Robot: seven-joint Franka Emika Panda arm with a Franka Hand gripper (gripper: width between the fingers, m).
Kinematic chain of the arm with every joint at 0, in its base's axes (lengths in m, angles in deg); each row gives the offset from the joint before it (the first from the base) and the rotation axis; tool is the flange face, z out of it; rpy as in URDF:
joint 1: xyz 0 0 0.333 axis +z
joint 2: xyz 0 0 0 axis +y
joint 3: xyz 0 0 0.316 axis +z
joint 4: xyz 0.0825 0 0 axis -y
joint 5: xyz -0.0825 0 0.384 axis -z
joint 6: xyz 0 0 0 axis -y
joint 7: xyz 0.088 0 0 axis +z
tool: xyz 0 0 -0.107 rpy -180 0 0
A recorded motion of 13 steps. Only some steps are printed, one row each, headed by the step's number.
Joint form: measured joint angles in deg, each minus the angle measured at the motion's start. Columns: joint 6, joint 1, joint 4, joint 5, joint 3, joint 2, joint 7.
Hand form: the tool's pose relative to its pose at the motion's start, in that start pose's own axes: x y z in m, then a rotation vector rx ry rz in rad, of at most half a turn. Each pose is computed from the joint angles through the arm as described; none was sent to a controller.
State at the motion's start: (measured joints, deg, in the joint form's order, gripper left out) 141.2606 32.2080 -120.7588 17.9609 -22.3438 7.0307 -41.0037
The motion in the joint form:
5: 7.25 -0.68 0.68 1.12 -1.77 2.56 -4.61
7: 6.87 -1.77 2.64 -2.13 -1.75 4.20 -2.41
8: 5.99 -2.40 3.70 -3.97 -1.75 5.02 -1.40
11: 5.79 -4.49 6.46 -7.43 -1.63 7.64 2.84
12: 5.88 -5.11 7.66 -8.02 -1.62 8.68 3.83
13: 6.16 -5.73 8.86 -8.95 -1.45 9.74 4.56
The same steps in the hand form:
5: 0.0177 0.0080 0.0119 0.0330 0.0843 0.0898
7: 0.0301 0.0135 0.0173 0.0389 0.0709 0.1116
8: 0.0361 0.0178 0.0209 0.0367 0.0549 0.1288
11: 0.0538 0.0294 0.0324 0.0368 0.0449 0.1280
12: 0.0608 0.0320 0.0357 0.0347 0.0496 0.1257
13: 0.0673 0.0330 0.0388 0.0385 0.0546 0.1302

